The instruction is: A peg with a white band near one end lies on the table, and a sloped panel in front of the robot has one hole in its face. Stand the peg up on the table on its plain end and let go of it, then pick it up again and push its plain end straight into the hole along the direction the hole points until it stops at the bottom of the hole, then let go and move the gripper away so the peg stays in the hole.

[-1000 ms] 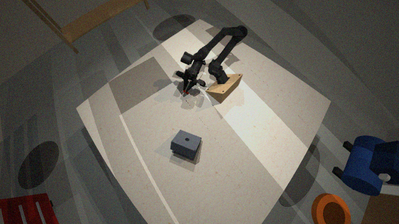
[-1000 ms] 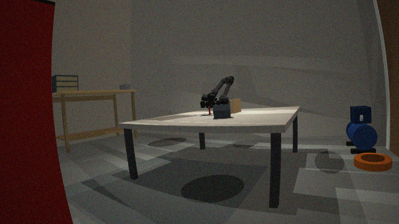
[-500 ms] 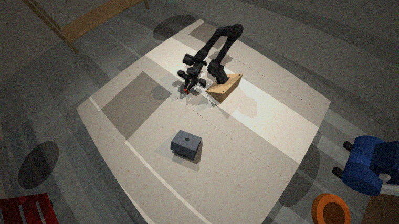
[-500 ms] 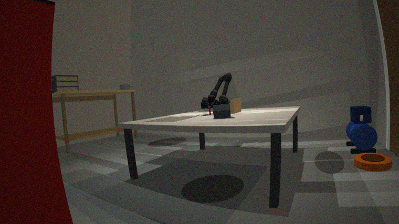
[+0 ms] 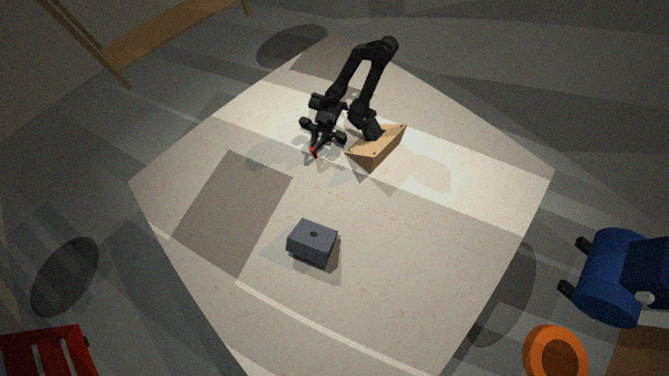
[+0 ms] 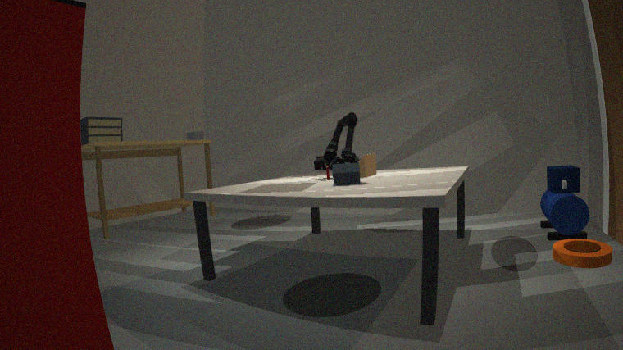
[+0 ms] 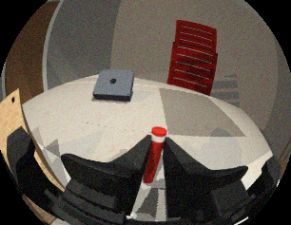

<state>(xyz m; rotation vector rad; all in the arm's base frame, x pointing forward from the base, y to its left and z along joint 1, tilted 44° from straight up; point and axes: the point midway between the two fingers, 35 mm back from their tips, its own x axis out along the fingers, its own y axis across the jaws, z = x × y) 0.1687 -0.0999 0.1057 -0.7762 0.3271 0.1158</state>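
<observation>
The red peg lies 10 mm below my gripper tip. Round my gripper tip: sloped grey panel: 240 mm ahead, 210 mm to the left, 30 mm below.
</observation>
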